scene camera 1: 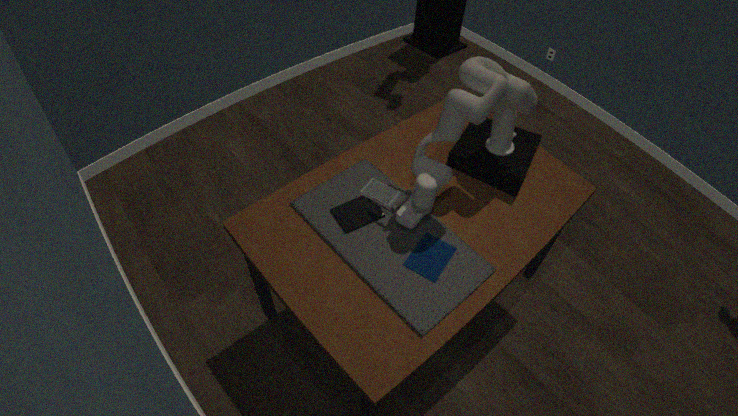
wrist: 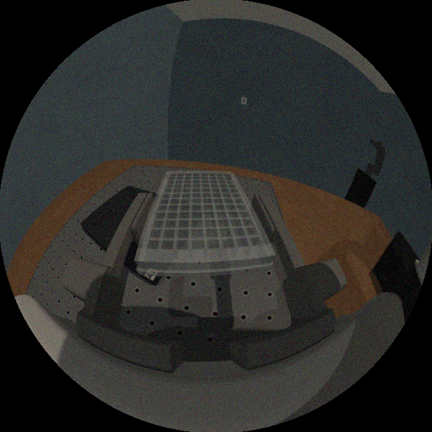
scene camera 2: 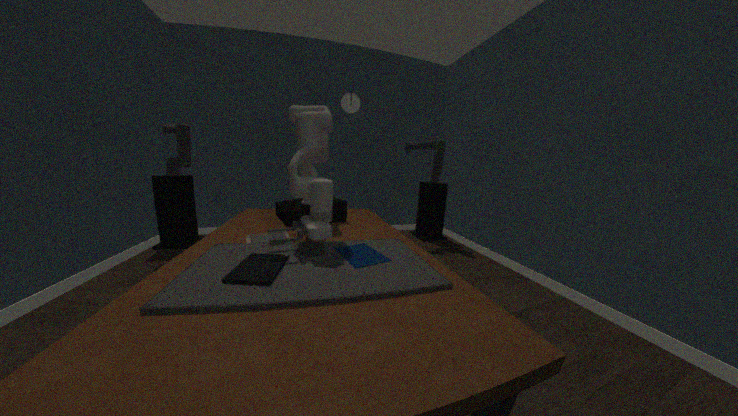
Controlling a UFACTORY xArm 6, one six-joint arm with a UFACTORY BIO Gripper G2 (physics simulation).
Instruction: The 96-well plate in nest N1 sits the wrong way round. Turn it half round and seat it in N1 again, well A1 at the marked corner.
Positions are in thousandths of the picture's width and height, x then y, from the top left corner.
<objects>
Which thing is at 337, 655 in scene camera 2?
A black nest N1.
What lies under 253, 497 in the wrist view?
A black nest N1.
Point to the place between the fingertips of my gripper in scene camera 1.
516, 460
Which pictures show my gripper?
Scene camera 1, the wrist view and scene camera 2: all of them.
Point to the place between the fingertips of my gripper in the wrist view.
469, 464
</objects>
